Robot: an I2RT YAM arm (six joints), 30 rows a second.
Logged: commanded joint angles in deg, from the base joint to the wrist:
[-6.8, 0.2, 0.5, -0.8, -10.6, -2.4]
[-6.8, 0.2, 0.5, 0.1, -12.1, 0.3]
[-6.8, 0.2, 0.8, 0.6, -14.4, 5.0]
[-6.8, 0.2, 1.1, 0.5, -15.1, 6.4]
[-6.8, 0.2, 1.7, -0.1, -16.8, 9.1]
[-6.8, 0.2, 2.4, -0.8, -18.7, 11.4]
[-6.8, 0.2, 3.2, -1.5, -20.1, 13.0]
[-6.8, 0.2, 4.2, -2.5, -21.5, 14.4]
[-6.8, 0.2, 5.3, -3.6, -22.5, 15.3]
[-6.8, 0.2, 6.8, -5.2, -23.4, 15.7]
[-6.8, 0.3, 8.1, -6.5, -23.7, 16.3]
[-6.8, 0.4, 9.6, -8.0, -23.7, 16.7]
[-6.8, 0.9, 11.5, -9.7, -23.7, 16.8]
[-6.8, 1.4, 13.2, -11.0, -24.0, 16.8]
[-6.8, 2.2, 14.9, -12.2, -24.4, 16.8]
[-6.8, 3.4, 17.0, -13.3, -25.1, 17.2]
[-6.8, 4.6, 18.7, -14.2, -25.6, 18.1]
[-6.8, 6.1, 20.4, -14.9, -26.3, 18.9]
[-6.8, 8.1, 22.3, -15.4, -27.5, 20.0]
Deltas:
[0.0, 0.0, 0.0, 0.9, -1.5, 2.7]
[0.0, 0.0, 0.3, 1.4, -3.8, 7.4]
[0.0, 0.0, 0.6, 1.3, -4.5, 8.8]
[0.0, 0.0, 1.2, 0.7, -6.2, 11.5]
[0.0, 0.0, 1.9, 0.0, -8.1, 13.8]
[0.0, 0.0, 2.7, -0.7, -9.5, 15.4]
[0.0, 0.0, 3.7, -1.7, -10.9, 16.8]
[0.0, 0.0, 4.8, -2.8, -11.9, 17.7]
[0.0, 0.0, 6.3, -4.4, -12.8, 18.1]
[0.0, 0.1, 7.6, -5.7, -13.1, 18.7]
[0.0, 0.2, 9.1, -7.2, -13.1, 19.1]
[0.0, 0.7, 11.0, -8.9, -13.1, 19.2]
[0.0, 1.2, 12.7, -10.2, -13.4, 19.2]
[0.0, 2.0, 14.4, -11.4, -13.8, 19.2]
[0.0, 3.2, 16.5, -12.5, -14.5, 19.6]
[0.0, 4.4, 18.2, -13.4, -15.0, 20.5]
[0.0, 5.9, 19.9, -14.1, -15.7, 21.3]
[0.0, 7.9, 21.8, -14.6, -16.9, 22.4]

